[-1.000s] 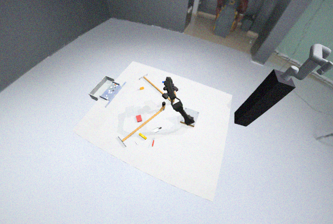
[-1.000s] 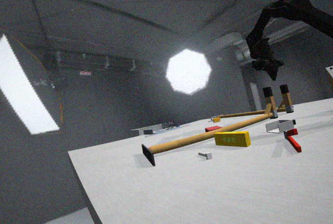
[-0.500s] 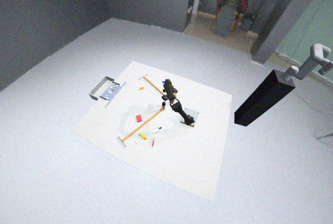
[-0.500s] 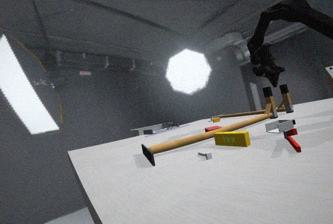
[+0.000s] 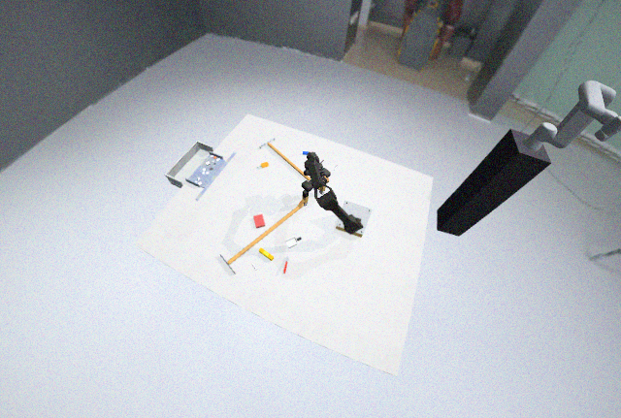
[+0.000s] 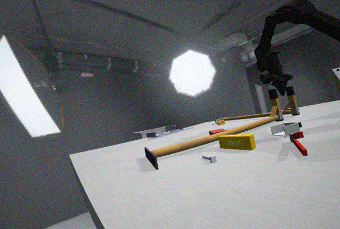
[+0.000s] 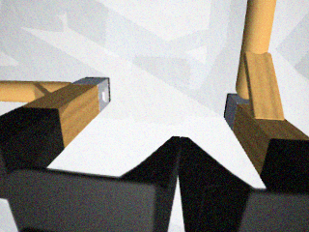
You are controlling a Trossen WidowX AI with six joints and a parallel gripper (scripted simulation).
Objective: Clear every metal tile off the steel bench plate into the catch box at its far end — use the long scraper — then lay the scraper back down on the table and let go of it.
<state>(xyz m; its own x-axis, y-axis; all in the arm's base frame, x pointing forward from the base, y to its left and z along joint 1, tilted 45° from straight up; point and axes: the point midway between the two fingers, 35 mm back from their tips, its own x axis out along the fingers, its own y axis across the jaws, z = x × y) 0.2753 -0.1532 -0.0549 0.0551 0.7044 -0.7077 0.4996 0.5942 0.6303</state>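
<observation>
The long scraper is 32 cm to the left of my gripper tip, 18 cm ahead of it and 4 cm below it. From my gripper tip the other things lie so: blue piece: 35 cm to the right, 14 cm ahead, 10 cm below; metal bracket: 33 cm to the left, 10 cm below, 2 cm ahead; red block: 28 cm to the left, 26 cm ahead, 10 cm below.
</observation>
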